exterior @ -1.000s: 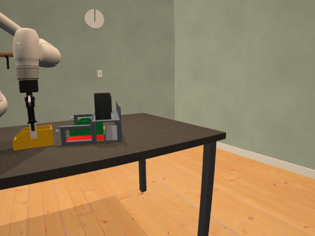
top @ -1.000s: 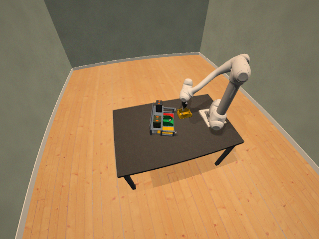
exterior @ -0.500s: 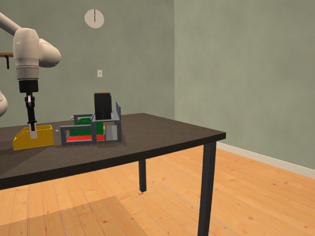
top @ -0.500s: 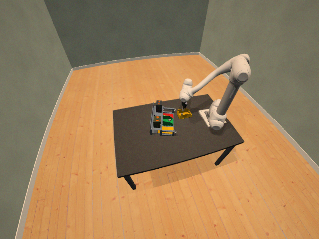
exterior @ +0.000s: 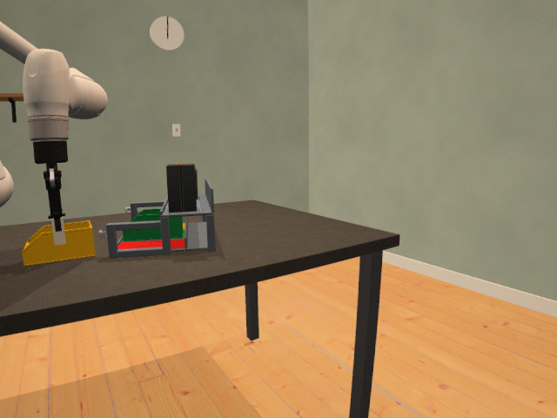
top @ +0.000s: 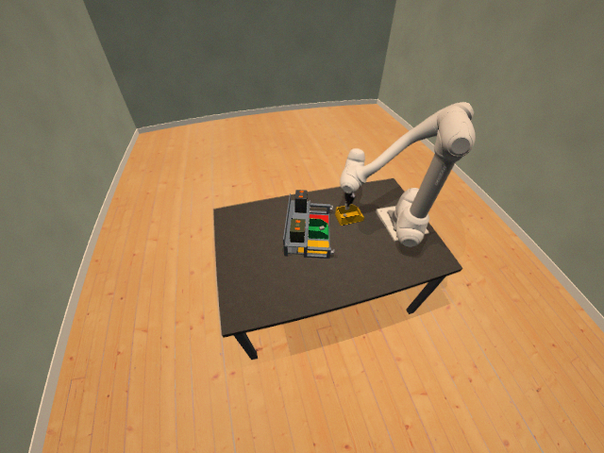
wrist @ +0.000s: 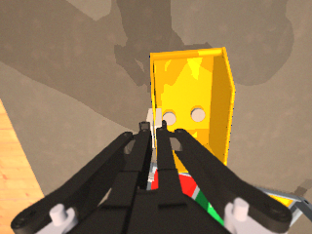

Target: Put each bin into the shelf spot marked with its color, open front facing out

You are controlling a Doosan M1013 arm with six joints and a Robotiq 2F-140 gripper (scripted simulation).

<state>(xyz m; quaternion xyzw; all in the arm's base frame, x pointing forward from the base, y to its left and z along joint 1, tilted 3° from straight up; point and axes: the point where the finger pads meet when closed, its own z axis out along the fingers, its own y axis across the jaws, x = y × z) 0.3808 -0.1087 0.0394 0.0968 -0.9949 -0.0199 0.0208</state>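
My gripper is now 5 cm to the right of the yellow bin, 4 cm above it and 1 cm past it. Round my hand: green bin 24 cm ahead, 16 cm to the left, 3 cm below.
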